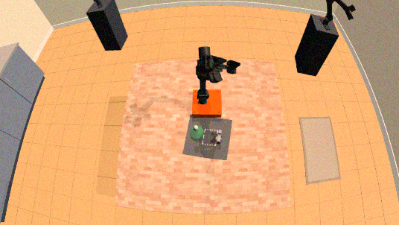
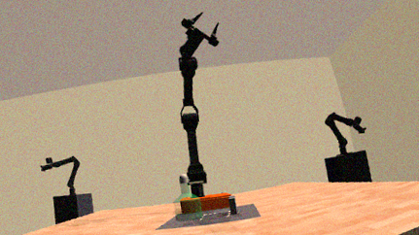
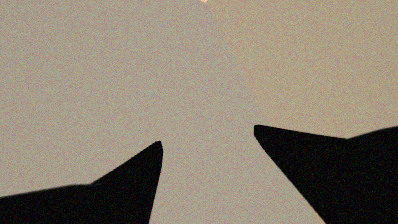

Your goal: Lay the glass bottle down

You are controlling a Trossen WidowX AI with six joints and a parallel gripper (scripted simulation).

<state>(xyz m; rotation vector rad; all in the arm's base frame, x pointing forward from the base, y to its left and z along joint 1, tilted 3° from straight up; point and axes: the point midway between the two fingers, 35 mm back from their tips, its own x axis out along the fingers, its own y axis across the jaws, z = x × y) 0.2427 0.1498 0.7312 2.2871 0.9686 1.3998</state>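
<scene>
The green glass bottle lies 720 mm below my gripper tip, 200 mm to the right of it and 40 mm ahead of it. From my gripper tip the other things lie so: dark grey mat 810 mm below, 120 mm to the right, 40 mm ahead.
</scene>
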